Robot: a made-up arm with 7 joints.
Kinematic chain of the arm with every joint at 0, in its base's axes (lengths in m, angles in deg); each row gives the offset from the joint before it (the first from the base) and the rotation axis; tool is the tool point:
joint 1: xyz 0 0 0.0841 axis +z
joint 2: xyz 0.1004 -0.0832 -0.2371 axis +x
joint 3: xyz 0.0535 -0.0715 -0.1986 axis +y
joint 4: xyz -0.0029 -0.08 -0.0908 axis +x
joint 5: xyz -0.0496 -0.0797 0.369 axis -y
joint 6: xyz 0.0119 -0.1 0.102 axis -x
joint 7: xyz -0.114 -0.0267 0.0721 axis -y
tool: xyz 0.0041 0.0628 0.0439
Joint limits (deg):
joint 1: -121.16..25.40
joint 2: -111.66..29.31
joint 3: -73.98..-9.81
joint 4: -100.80..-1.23
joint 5: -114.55..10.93
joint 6: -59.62..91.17
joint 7: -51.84..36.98
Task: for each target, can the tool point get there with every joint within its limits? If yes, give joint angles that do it. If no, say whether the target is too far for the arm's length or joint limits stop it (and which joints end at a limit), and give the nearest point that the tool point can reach.
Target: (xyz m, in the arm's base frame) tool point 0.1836 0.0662 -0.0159
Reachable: yes | joints -23.62 -30.55 -20.19 -53.50 -82.00 -46.95 21.95
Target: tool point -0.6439 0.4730 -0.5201
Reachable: no: joint limits stop it (at a limit: joint 3, joint 4, joint 5, joint 6, joint 7) | nearest point -0.4786 0.3516 -0.4123 | short by 0.232 m
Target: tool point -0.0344 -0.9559 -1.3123
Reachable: no: too far | nearest point -0.0162 -0.4506 -0.6374 | short by 0.843 m
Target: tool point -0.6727 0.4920 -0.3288
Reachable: no: joint limits stop it (at a limit: joint 3, joint 4, joint 5, joint 6, joint 7) | nearest point -0.5184 0.3792 -0.2832 | short by 0.197 m
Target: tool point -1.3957 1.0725 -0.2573
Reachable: no: too far | nearest point -0.5206 0.4000 -0.1881 | short by 1.106 m
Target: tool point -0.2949 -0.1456 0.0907
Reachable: yes | joints -21.18 -13.81 -45.18 -13.42 -43.94 -30.94 22.03
